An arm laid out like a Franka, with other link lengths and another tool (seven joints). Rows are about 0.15 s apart.
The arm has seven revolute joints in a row. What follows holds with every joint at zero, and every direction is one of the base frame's. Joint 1 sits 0.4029 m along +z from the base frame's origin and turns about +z. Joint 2 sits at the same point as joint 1 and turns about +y. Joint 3 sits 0.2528 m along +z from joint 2 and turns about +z. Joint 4 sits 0.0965 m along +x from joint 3 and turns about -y. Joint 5 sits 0.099 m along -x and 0.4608 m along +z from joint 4 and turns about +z. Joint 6 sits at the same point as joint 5 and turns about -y. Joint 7 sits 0.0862 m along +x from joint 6 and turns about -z. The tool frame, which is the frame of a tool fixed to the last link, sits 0.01 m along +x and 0.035 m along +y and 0.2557 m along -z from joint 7; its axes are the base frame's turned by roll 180, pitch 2.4 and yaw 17 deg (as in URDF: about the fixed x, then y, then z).
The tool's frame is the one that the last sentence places.
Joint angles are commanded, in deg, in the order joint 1, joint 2, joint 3, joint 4, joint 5, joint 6, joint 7. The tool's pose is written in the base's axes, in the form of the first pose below.
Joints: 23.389, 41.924, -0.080, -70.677, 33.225, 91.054, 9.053
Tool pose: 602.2 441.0 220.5 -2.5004 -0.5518 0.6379
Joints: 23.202, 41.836, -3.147, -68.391, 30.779, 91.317, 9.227
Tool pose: 636.3 404.8 229.8 -2.5860 -0.5260 0.5626
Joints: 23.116, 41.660, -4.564, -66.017, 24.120, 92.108, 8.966
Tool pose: 663.6 369.8 236.6 -2.7166 -0.5676 0.4804
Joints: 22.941, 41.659, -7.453, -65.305, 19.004, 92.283, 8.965
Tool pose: 687.3 318.3 232.2 -2.8414 -0.5505 0.4485
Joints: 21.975, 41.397, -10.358, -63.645, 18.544, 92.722, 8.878
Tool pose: 716.1 277.2 250.0 -2.8937 -0.4857 0.3739
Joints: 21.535, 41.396, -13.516, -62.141, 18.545, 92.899, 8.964
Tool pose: 737.8 240.1 264.9 -2.9394 -0.4207 0.3163
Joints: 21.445, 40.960, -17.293, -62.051, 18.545, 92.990, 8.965
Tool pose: 752.9 197.1 274.8 -2.9879 -0.3461 0.2827
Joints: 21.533, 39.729, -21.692, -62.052, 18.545, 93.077, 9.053
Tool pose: 767.7 149.3 297.3 -3.0388 -0.2593 0.2272
